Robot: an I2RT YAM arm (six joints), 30 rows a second.
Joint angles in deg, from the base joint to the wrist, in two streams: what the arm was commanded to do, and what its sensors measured. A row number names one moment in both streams.
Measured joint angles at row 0:
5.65 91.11 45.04 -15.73 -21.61 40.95
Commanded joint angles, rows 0 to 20:
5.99 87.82 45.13 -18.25 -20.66 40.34
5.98 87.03 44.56 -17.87 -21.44 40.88
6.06 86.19 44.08 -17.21 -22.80 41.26
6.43 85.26 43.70 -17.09 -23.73 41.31
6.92 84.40 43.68 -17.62 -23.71 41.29
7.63 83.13 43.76 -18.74 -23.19 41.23
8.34 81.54 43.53 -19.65 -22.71 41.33
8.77 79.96 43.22 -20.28 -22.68 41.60
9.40 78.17 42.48 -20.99 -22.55 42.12
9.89 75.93 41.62 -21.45 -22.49 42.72
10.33 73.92 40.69 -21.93 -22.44 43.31
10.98 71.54 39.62 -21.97 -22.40 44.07
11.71 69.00 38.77 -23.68 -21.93 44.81
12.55 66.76 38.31 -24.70 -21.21 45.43
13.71 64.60 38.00 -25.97 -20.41 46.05
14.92 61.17 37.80 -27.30 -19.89 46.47
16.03 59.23 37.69 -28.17 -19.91 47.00
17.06 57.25 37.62 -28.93 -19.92 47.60
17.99 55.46 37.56 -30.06 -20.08 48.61
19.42 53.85 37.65 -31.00 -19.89 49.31
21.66 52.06 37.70 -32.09 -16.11 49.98
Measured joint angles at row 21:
18.81 54.85 38.13 -27.24 -20.14 47.05
